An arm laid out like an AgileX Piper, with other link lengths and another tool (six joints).
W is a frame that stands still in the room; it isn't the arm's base.
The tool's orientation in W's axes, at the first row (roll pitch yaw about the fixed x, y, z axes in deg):
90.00, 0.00, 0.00
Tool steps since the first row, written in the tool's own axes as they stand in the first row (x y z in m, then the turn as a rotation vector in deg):
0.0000, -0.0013, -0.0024, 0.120, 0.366, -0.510
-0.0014, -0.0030, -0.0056, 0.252, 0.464, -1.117
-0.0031, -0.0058, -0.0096, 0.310, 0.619, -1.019
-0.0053, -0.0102, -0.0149, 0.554, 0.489, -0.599
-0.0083, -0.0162, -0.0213, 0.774, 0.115, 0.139
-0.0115, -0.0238, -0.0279, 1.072, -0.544, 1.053
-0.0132, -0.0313, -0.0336, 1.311, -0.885, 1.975
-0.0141, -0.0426, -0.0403, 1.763, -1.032, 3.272
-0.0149, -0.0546, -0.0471, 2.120, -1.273, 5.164
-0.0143, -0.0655, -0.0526, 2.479, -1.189, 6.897
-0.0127, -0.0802, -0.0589, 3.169, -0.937, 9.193
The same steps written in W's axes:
0.0000, 0.0024, -0.0013, 0.120, 0.510, 0.366
-0.0014, 0.0056, -0.0030, 0.252, 1.117, 0.464
-0.0031, 0.0096, -0.0058, 0.310, 1.019, 0.619
-0.0053, 0.0149, -0.0102, 0.554, 0.599, 0.489
-0.0083, 0.0213, -0.0162, 0.774, -0.139, 0.115
-0.0115, 0.0279, -0.0238, 1.072, -1.053, -0.544
-0.0132, 0.0336, -0.0313, 1.311, -1.975, -0.885
-0.0141, 0.0403, -0.0426, 1.763, -3.272, -1.032
-0.0149, 0.0471, -0.0546, 2.120, -5.164, -1.273
-0.0143, 0.0526, -0.0655, 2.479, -6.897, -1.189
-0.0127, 0.0589, -0.0802, 3.169, -9.193, -0.937

